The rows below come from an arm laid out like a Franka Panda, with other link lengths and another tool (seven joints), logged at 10 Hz.
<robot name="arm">
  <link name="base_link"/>
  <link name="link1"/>
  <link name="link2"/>
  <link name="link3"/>
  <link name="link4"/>
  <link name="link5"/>
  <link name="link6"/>
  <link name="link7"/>
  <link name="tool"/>
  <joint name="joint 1" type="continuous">
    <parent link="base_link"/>
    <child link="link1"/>
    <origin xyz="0 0 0.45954" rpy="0 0 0"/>
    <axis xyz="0 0 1"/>
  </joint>
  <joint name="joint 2" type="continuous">
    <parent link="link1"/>
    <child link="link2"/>
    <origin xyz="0 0 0" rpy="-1.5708 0 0"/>
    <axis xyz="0 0 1"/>
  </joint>
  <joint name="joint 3" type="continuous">
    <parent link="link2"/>
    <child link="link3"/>
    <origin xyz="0 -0.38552 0" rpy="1.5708 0 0"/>
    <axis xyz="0 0 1"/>
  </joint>
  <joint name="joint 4" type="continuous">
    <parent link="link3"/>
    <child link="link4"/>
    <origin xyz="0.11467 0 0" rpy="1.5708 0 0"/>
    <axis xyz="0 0 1"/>
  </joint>
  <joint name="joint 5" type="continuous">
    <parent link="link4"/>
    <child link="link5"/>
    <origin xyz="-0.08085 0.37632 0" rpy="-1.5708 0 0"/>
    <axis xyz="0 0 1"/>
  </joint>
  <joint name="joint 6" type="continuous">
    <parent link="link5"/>
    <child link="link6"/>
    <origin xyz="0 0 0" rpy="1.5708 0 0"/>
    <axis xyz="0 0 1"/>
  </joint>
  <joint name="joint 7" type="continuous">
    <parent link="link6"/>
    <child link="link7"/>
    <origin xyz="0.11 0 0" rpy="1.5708 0 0"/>
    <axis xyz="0 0 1"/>
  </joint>
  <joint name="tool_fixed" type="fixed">
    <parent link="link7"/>
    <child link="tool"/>
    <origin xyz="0.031 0.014 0.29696" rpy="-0.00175 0 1.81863"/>
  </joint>
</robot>
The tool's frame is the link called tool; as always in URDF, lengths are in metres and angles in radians. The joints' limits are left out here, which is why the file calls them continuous.
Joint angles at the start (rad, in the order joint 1, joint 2, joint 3, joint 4, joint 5, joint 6, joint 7): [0.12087 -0.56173 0.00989 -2.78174 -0.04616 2.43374 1.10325]
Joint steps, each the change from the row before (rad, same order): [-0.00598 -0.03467 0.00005 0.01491 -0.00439 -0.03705 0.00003]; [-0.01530 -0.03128 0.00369 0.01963 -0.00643 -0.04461 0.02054]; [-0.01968 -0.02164 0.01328 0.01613 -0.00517 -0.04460 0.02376]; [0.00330 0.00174 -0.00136 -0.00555 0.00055 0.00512 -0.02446]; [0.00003 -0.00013 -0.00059 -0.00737 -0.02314 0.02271 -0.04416]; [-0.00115 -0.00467 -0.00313 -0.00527 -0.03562 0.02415 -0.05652]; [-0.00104 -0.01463 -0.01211 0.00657 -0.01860 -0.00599 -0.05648]
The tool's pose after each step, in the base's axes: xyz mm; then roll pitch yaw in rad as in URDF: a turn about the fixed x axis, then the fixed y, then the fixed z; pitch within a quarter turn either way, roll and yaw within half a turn. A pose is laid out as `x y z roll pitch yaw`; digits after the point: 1 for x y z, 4 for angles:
412.8 10.7 434.7 -3.0463 0.2092 -2.7547
409.1 3.6 450.3 -3.0400 0.2151 -2.7843
403.1 -2.2 460.3 -3.0327 0.2076 -2.8149
403.2 -1.2 457.7 -3.0297 0.2031 -2.7883
408.6 -3.3 458.9 -2.9977 0.2068 -2.7261
415.8 -7.6 464.2 -2.9511 0.2094 -2.6454
418.9 -13.8 473.8 -2.9242 0.2078 -2.5878

